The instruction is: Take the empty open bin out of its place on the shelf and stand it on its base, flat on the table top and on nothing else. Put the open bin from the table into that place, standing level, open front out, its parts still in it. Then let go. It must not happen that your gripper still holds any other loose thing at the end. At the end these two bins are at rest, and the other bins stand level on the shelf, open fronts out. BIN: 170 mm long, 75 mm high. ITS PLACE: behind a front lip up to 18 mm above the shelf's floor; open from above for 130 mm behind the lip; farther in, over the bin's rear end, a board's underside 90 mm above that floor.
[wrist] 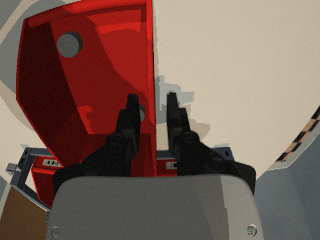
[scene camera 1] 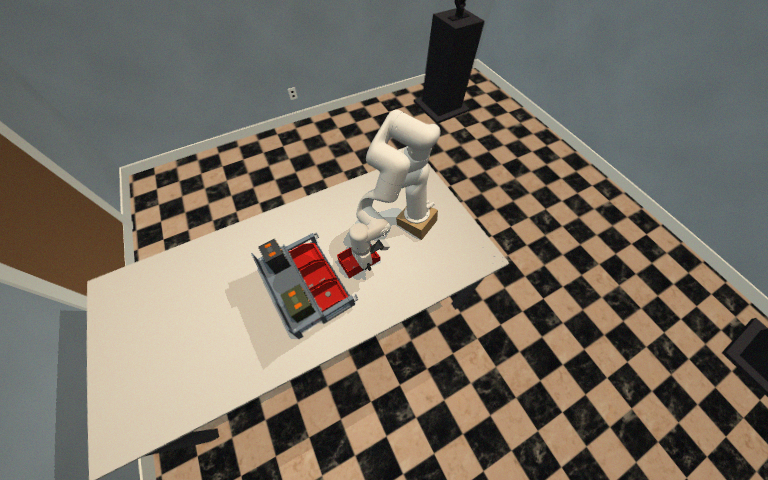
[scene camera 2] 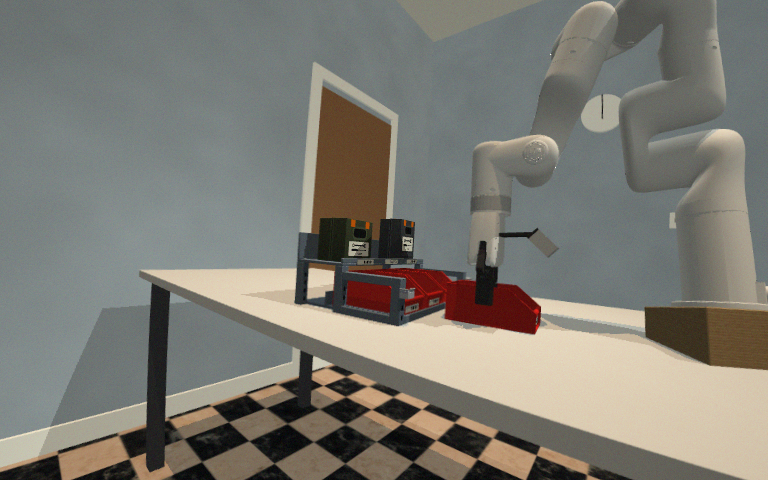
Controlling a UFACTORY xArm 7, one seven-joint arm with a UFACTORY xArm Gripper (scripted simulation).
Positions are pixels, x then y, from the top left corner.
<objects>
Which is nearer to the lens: the green box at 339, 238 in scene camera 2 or the black box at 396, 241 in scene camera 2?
The green box.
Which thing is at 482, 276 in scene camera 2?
My gripper.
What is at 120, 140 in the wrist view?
My gripper.
</objects>
